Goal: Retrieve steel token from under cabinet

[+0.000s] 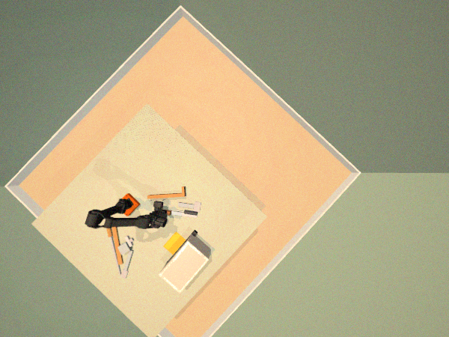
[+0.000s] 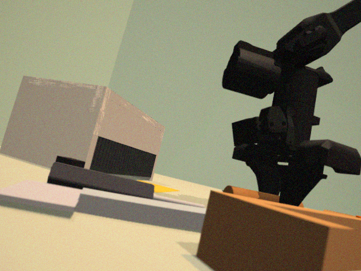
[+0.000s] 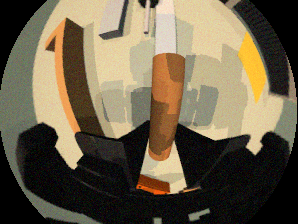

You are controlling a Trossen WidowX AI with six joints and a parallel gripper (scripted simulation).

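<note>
Now: the dark screwdriver 140 mm to the left of my gripper tip and 120 mm ahead of it. From my gripper tip the other things lie so: token (400 mm ahead, 10 mm to the right, 10 mm below); orange stick (420 mm to the right, 10 mm behind).
</note>
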